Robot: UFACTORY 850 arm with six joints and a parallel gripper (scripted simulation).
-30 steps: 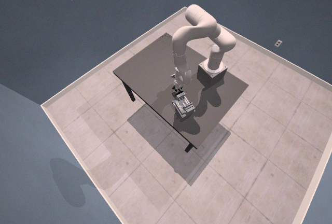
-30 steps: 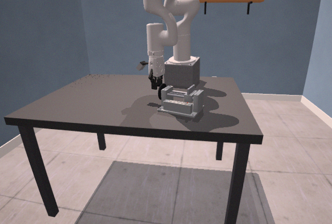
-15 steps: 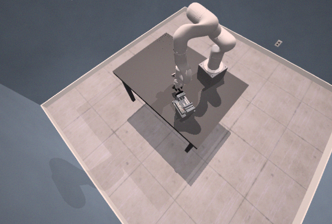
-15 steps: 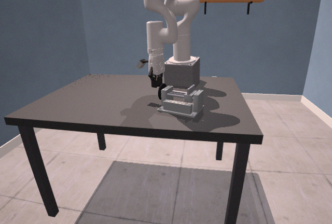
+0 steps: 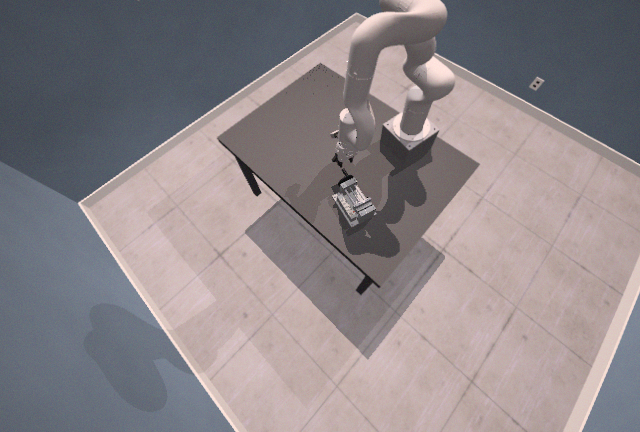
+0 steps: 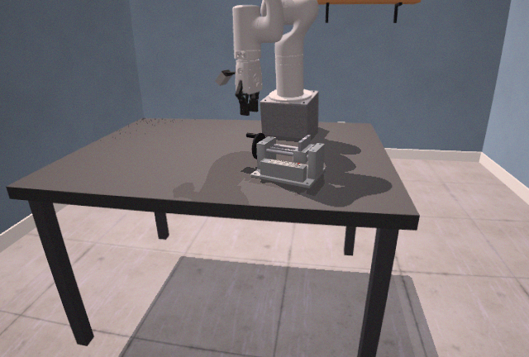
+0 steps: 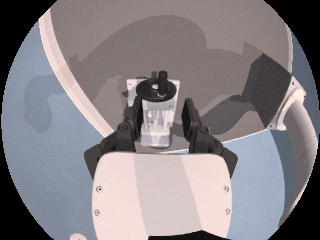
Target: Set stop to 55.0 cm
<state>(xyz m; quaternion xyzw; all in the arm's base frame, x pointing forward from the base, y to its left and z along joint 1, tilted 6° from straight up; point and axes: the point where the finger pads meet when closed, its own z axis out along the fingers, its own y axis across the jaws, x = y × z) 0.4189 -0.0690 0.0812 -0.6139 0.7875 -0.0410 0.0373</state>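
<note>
My gripper is now 9 cm above the dark handle and 1 cm to the right of it. From my hand the other things lie so: black handwheel 10 cm below, 2 cm to the left, 1 cm ahead; then grey stop fixture 19 cm to the left, 11 cm below, 7 cm ahead.
</note>
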